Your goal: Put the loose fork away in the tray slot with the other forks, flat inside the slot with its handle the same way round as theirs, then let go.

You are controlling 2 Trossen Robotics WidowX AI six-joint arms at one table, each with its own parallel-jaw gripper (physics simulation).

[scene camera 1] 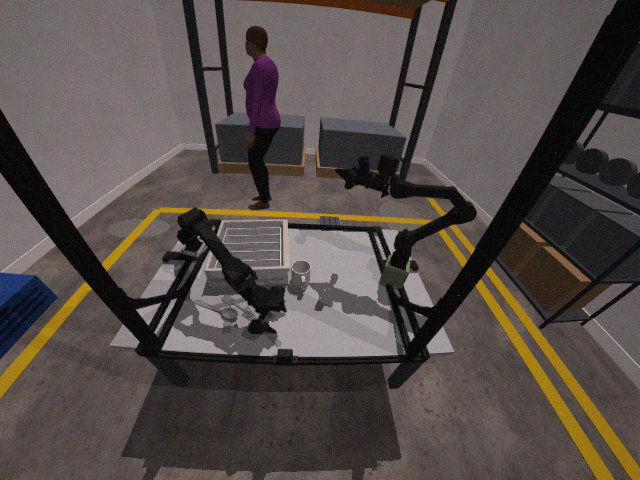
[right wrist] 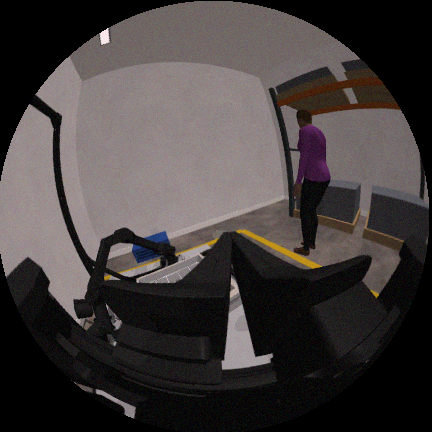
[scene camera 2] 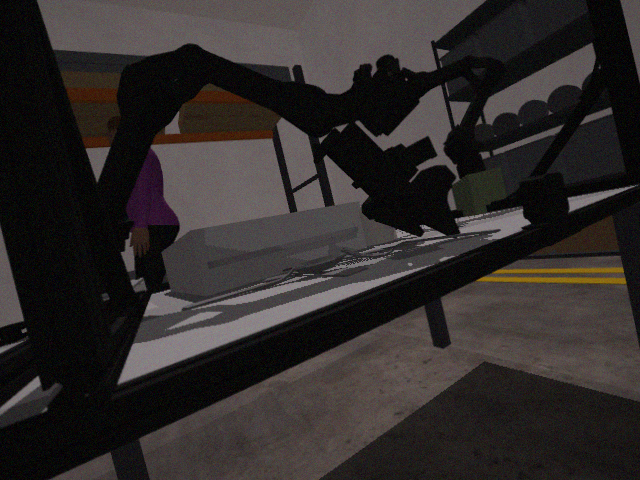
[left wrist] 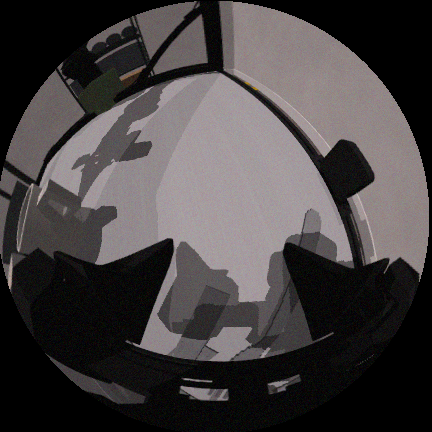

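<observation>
Loose utensils lie overlapping on the table before the tray, partly shadowed. In scene camera 1 a tined head, seemingly the fork's (scene camera 1: pixel 248 313), lies right of a round spoon bowl (scene camera 1: pixel 229 314). The left wrist view shows a flat handle (left wrist: pixel 218 296) low between the fingers and another handle (left wrist: pixel 311 222) beyond the right-hand finger; I cannot tell which is the fork's. My left gripper (scene camera 1: pixel 262 329) (scene camera 2: pixel 438 230) (left wrist: pixel 230 247) is open and empty, pointing down just above the table. My right gripper (scene camera 1: pixel 338 172) (right wrist: pixel 228 237) is shut and empty, raised high. The divided tray (scene camera 1: pixel 285 248) (scene camera 2: pixel 191 263) stands behind the utensils; its contents are too faint to tell.
A mug (scene camera 1: pixel 299 274) (left wrist: pixel 75 240) stands beside the tray's right front corner. A green block (scene camera 1: pixel 395 272) (scene camera 2: pixel 478 191) (left wrist: pixel 101 92) is by the right arm's base. Black frame bars edge the table. A person in purple (scene camera 1: pixel 263 93) (right wrist: pixel 314 155) stands beyond the table.
</observation>
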